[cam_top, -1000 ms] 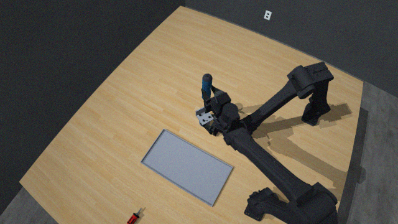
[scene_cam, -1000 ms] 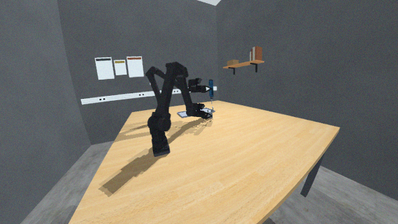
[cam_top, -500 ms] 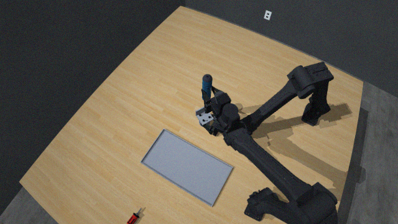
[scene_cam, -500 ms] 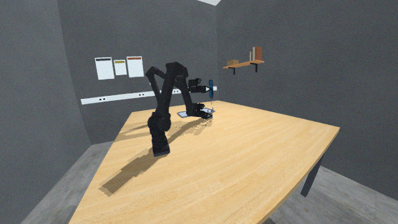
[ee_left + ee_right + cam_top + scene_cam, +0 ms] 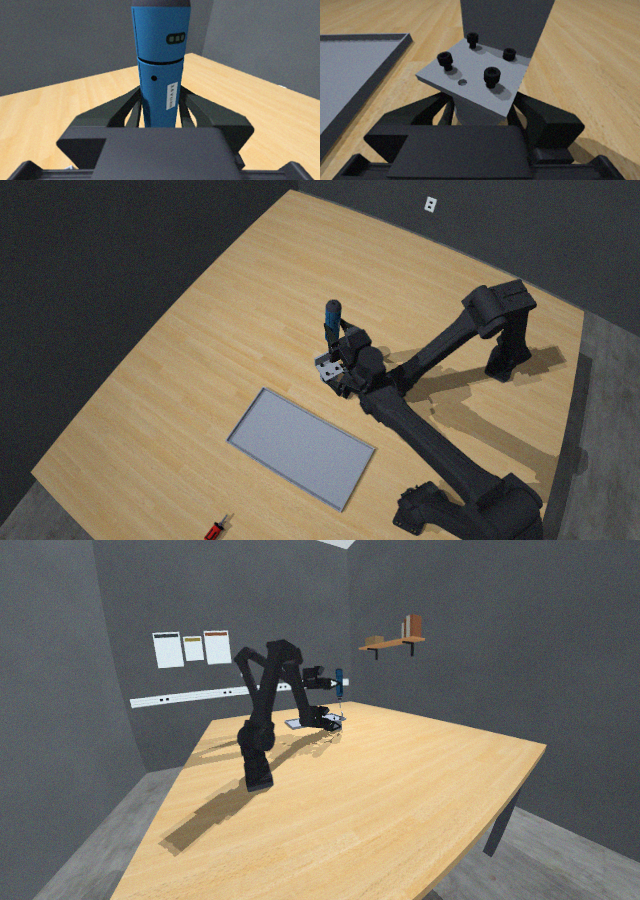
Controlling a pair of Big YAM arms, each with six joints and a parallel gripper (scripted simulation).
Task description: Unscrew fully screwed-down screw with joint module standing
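My right gripper is now 10 mm below the joint module. From my right hand the other things lie so: grey bracket: 50 mm above; grey tray: 80 mm behind, 250 mm to the left, 20 mm below.
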